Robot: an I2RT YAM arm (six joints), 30 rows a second.
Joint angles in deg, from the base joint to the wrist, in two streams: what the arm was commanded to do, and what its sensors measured. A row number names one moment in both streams.
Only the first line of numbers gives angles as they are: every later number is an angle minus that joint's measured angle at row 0.
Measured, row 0:
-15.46 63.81 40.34 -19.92 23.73 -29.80
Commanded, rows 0 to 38:
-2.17 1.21 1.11 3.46 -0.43 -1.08
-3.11 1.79 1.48 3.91 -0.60 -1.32
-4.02 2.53 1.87 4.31 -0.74 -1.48
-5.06 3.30 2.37 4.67 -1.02 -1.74
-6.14 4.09 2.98 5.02 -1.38 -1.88
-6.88 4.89 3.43 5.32 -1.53 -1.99
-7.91 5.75 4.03 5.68 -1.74 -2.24
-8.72 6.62 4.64 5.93 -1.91 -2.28
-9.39 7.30 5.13 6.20 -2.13 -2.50
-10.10 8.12 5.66 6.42 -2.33 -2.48
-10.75 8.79 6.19 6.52 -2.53 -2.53
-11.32 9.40 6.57 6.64 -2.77 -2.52
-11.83 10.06 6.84 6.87 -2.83 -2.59
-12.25 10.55 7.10 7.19 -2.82 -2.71
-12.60 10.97 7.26 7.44 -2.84 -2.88
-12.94 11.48 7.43 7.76 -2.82 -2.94
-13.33 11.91 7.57 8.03 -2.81 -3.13
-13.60 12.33 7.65 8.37 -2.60 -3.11
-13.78 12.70 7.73 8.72 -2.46 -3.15
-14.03 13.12 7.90 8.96 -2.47 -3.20
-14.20 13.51 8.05 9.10 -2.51 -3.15
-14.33 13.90 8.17 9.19 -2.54 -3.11
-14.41 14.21 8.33 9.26 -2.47 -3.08
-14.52 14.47 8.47 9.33 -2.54 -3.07
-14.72 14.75 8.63 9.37 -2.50 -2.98
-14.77 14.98 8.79 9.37 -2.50 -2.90
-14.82 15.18 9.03 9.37 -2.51 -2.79
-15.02 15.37 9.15 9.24 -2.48 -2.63
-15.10 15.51 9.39 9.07 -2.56 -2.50
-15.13 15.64 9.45 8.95 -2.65 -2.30
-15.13 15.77 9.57 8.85 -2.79 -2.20
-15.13 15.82 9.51 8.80 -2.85 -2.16
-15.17 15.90 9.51 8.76 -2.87 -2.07
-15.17 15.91 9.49 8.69 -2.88 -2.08
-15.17 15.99 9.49 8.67 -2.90 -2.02
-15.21 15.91 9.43 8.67 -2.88 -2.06
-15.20 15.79 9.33 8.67 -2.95 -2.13
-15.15 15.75 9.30 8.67 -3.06 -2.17
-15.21 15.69 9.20 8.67 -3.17 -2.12
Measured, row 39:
-15.00 15.83 9.13 7.36 -2.78 -2.78
